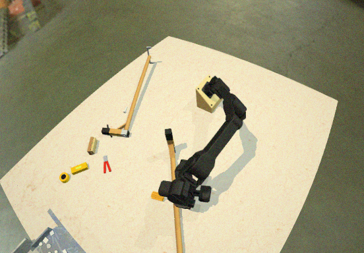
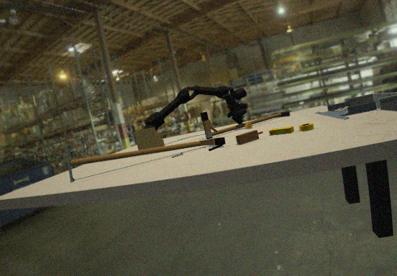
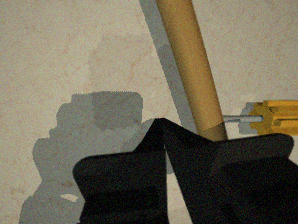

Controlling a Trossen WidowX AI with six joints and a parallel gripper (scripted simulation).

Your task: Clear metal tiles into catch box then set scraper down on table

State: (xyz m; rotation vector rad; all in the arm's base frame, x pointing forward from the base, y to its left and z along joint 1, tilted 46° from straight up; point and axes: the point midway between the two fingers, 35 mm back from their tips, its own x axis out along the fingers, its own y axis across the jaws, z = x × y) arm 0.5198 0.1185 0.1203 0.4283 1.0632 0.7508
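Right now my gripper tip is 30 mm short of the screwdriver, 100 mm to the left of it and 10 mm below it. The rest, counted from my gripper tip: yellow tape roll (210 mm ahead, 550 mm to the right); yellow level (120 mm ahead, 520 mm to the right, 10 mm above); wooden block (10 mm behind, 540 mm to the right, 10 mm above).
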